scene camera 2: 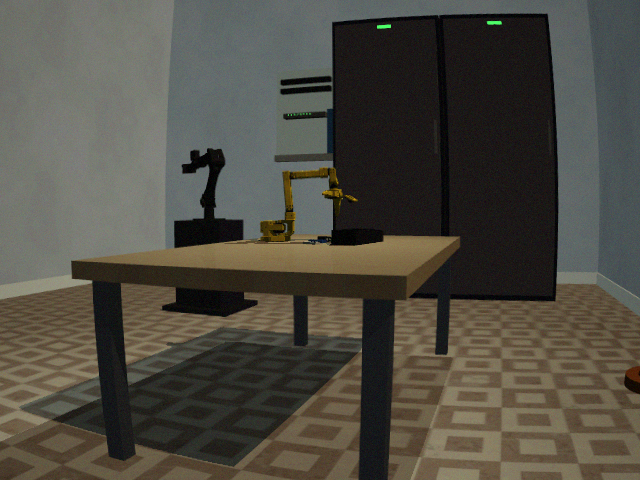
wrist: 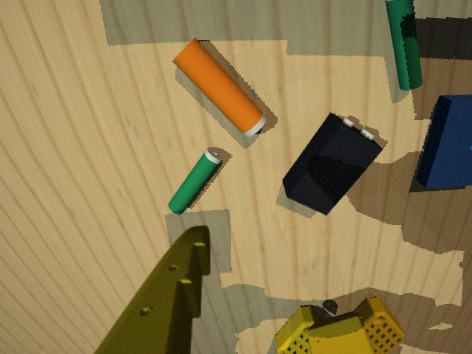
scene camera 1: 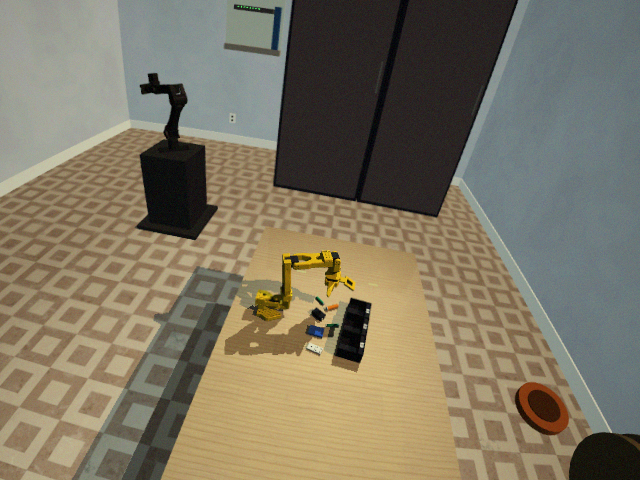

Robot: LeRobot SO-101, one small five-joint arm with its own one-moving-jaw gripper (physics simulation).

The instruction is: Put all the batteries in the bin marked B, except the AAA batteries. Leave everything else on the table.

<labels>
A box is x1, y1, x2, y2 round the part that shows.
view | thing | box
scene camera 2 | black bin tray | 331, 229, 382, 244
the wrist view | orange battery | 172, 38, 266, 137
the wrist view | slim green battery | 168, 147, 223, 213
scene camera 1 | black bin tray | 336, 298, 371, 362
</labels>
